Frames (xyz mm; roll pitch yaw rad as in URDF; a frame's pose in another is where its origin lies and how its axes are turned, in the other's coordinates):
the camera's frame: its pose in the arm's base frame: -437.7 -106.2 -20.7 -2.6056 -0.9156 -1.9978
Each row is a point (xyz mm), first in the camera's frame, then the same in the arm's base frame.
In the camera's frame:
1: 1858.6 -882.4 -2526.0
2: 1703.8 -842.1 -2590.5
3: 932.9 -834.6 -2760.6
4: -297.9 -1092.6 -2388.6
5: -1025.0 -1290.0 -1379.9
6: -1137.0 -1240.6 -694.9
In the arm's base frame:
1: -529.2 975.7 3050.9
2: -540.2 1114.8 2949.4
3: -383.8 1683.7 2424.9
4: 239.8 2060.1 1334.4
5: 795.0 1626.5 290.8
6: 901.3 1118.1 -172.2

